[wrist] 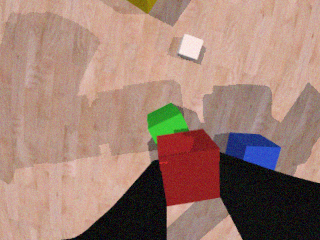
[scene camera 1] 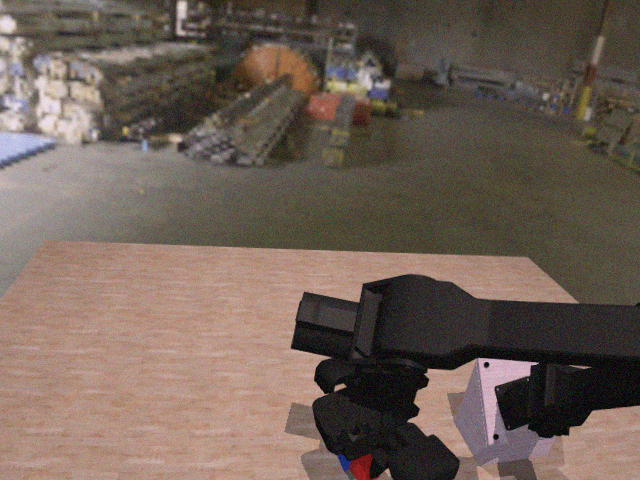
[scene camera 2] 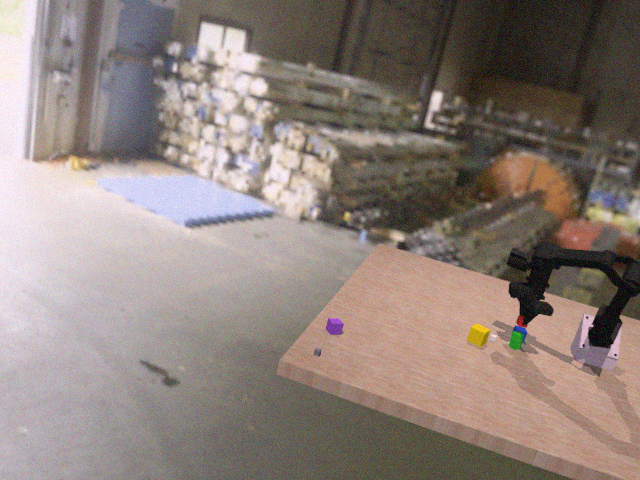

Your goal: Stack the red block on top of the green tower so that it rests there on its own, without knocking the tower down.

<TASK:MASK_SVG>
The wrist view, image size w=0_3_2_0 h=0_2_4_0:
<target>gripper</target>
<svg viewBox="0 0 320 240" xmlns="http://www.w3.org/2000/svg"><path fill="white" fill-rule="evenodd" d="M159 160L153 160L149 167L141 172L141 175L133 181L135 184L128 188L128 191L116 201L112 208L105 212L105 215L101 216L92 225L89 225L89 228L85 229L84 233L80 233L79 236L67 240L167 240L167 199L165 199L163 173L160 171ZM220 153L220 197L229 212L228 215L233 220L233 224L239 229L237 232L240 233L241 239L320 240L319 183L299 179L296 176L292 177L287 175L287 173L273 171L271 168L260 167L259 164L248 163L248 161L237 159L237 157L227 155L224 152Z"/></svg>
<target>red block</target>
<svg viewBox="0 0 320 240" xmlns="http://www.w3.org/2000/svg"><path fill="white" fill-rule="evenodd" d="M203 129L156 136L157 153L159 153L160 171L163 173L167 207L196 203L196 201L220 197L220 148L213 143L211 137Z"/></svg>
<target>blue block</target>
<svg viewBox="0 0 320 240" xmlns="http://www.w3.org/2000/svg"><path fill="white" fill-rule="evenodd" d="M229 133L227 152L225 152L227 155L235 156L237 159L259 164L260 167L271 168L275 171L281 149L279 145L272 143L267 137L261 135Z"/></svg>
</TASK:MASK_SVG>
